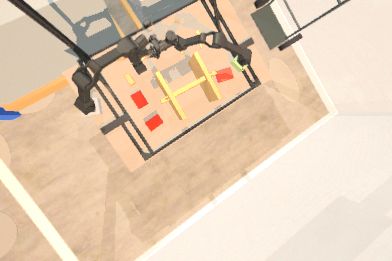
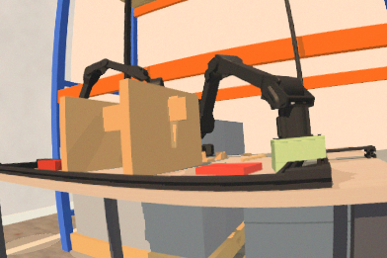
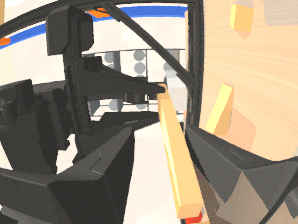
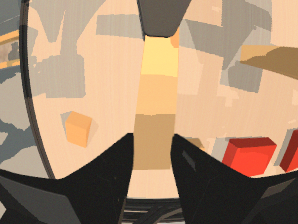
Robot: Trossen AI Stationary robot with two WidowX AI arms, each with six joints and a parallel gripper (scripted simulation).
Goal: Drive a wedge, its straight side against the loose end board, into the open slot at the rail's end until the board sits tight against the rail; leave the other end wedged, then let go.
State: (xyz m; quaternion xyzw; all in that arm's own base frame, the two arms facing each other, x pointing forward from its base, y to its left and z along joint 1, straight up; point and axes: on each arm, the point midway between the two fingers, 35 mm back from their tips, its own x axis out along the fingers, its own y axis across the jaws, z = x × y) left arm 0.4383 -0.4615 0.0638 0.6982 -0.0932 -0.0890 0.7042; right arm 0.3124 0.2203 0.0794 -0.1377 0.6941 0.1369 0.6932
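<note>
My right hand is 7 cm short of the wedge, 7 cm to the left of it and 14 cm above it.
</note>
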